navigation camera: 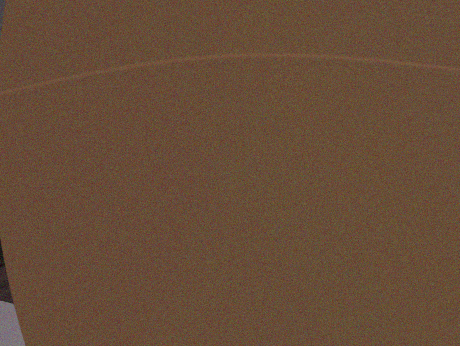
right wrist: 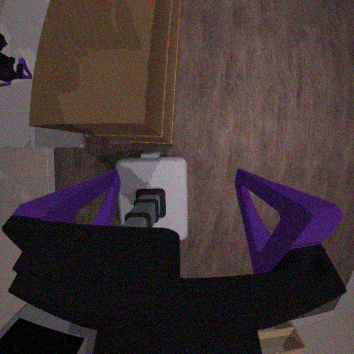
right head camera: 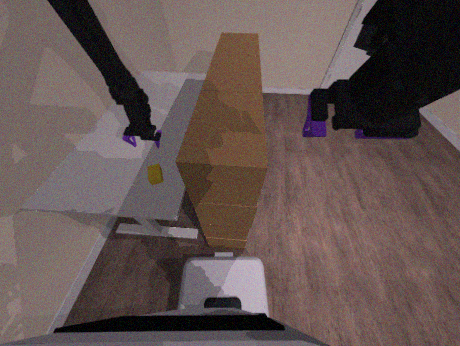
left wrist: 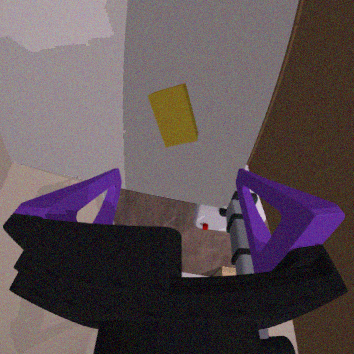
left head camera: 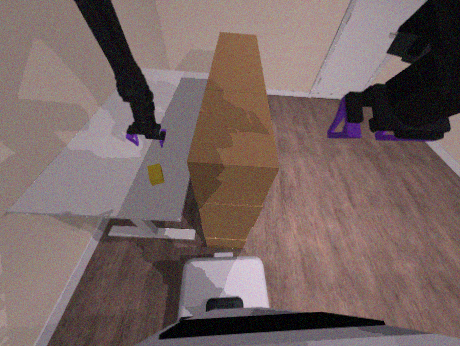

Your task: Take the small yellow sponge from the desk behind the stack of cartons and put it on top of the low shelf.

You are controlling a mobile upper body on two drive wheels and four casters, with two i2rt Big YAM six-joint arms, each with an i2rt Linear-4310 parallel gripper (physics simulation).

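Frame: origin at the left arm's base, x left, y ahead, z down, level; millimetres.
Where they show: left gripper, between the fingertips: (right wrist: 20,79) (right head camera: 147,146) (left wrist: 178,174) (left head camera: 150,146); right gripper, between the fingertips: (right wrist: 177,175) (right head camera: 329,134) (left head camera: 352,135).
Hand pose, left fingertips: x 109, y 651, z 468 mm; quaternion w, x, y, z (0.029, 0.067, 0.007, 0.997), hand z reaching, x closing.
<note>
Each offset is from my left fingertips to the top centre of the thing. "pt": to the spot under its first point. Level surfaces: height alone.
The small yellow sponge @[dy -8, dx +33, dz +177 mm] (left head camera: 155,174) (right head camera: 155,174) (left wrist: 174,116) lies flat on the grey desk @[dz +222 mm] (left head camera: 172,200) (right head camera: 167,202) (left wrist: 220,60), left of the stack of cartons @[pt dy -25, dx -362, dz -138 mm] (left head camera: 235,125) (right head camera: 225,125) (right wrist: 100,70). My left gripper (left head camera: 148,142) (right head camera: 144,142) (left wrist: 178,174) is open and empty above the desk; the sponge appears beyond its fingertips in the left wrist view and nearer the robot than the gripper in the head views. My right gripper (left head camera: 369,137) (right wrist: 177,175) is open and empty, right of the cartons over the floor. The low shelf cannot be made out in these views.
Carton cardboard (navigation camera: 230,190) fills most of the navigation view. The robot's white base (left head camera: 225,280) (right head camera: 225,280) (right wrist: 172,200) stands close in front of the cartons. A white door (left head camera: 350,55) is at the back right. Walls stand behind and left of the desk.
</note>
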